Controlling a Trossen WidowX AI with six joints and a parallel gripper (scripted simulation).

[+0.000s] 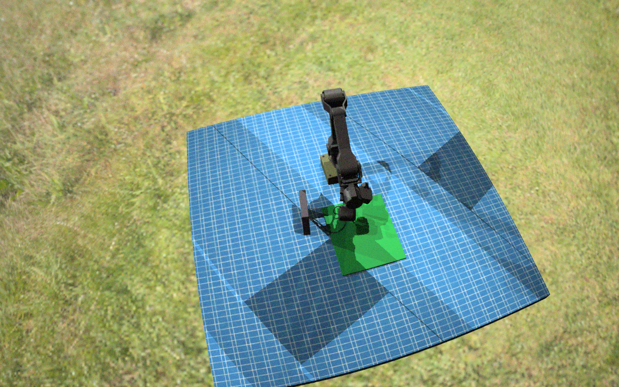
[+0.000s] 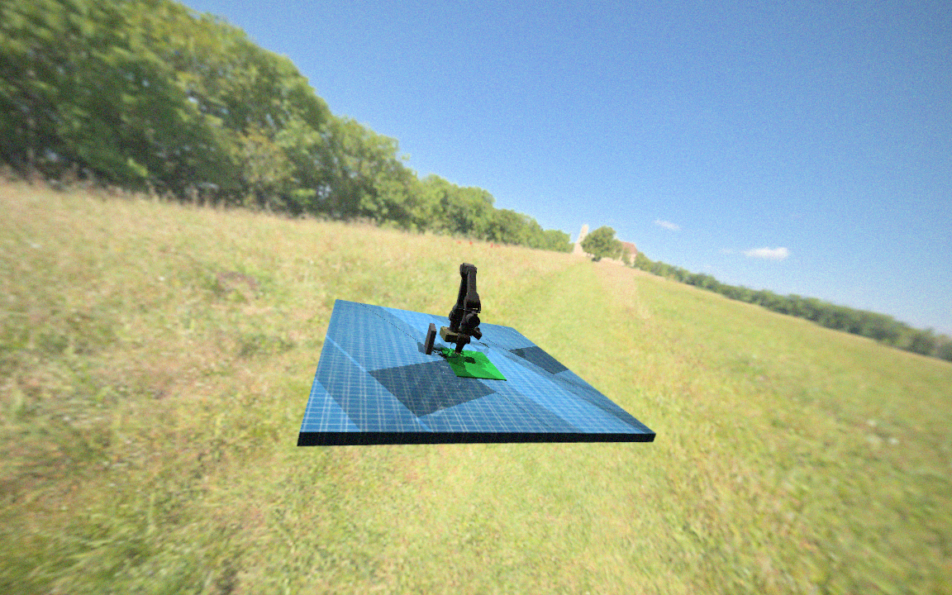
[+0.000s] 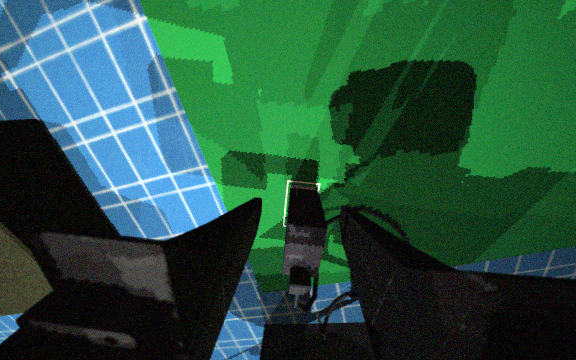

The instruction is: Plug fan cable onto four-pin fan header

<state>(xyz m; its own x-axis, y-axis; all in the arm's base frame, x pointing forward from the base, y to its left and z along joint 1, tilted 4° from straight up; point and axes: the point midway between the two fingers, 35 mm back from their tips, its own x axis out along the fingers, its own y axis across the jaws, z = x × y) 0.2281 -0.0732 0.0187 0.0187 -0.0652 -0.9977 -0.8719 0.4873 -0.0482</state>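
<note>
The black fan plug is 1 cm to the right of my gripper tip and 1 cm above it. Also, from my gripper tip: pale fan header 1 cm to the right, 2 cm below; then green board 10 cm ahead, 2 cm to the left, 4 cm below; then black fan 4 cm behind, 15 cm to the right, 4 cm above.
</note>
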